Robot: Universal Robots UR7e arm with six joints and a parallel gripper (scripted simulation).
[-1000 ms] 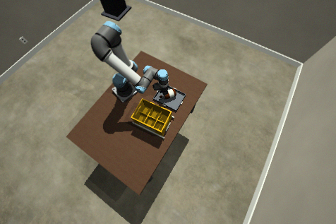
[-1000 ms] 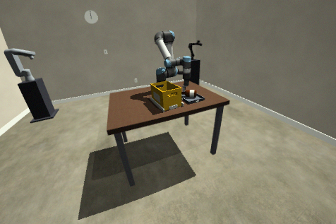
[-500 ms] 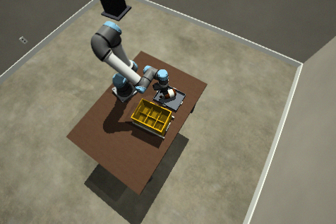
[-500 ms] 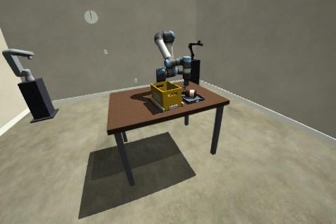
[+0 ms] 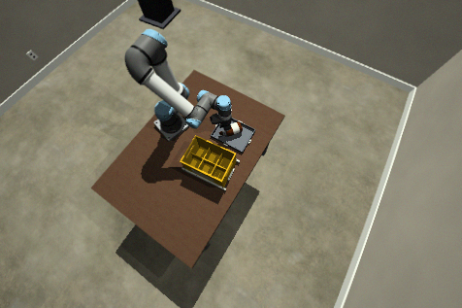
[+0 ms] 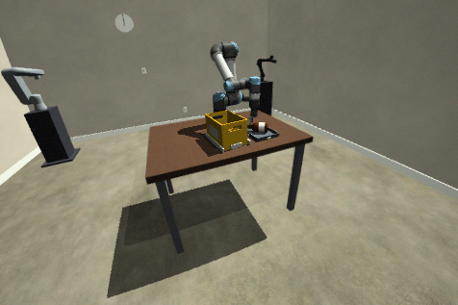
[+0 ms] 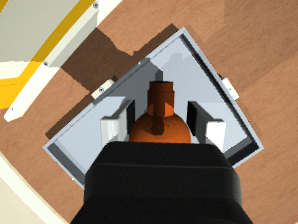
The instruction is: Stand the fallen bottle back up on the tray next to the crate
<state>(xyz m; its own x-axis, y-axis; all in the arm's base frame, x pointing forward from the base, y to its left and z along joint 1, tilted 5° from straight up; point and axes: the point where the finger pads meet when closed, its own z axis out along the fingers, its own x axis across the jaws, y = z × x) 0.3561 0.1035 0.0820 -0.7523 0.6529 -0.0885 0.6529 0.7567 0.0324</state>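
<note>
My hand is 30 mm short of the brown bottle, 40 mm to the right of it and 40 mm above it. Also, from my hand: yellow crate (30 mm ahead, 230 mm to the right); then tray (50 mm ahead, 40 mm to the left, 70 mm below).
</note>
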